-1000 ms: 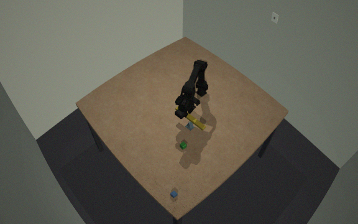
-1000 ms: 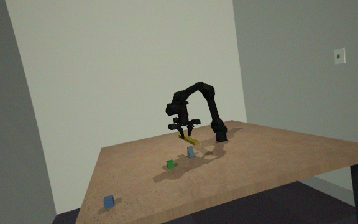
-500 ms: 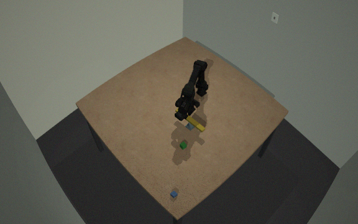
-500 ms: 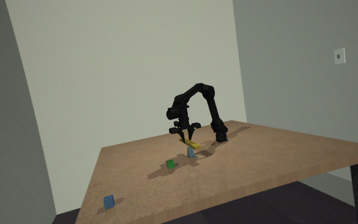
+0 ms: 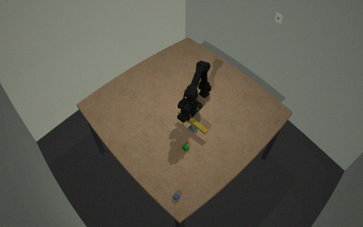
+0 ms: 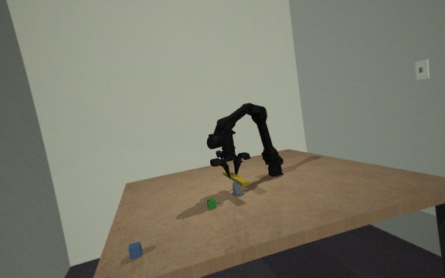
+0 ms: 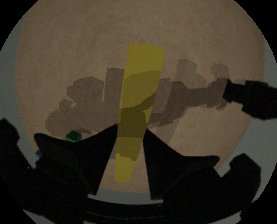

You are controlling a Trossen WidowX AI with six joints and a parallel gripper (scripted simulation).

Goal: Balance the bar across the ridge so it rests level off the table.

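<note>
Now: gripper tip 30 mm to the right of the yellow bar. The rest, counted from my gripper tip: blue cube: 450 mm ahead, 360 mm to the left, 60 mm below; then green cube: 150 mm ahead, 120 mm to the left, 60 mm below.
</note>
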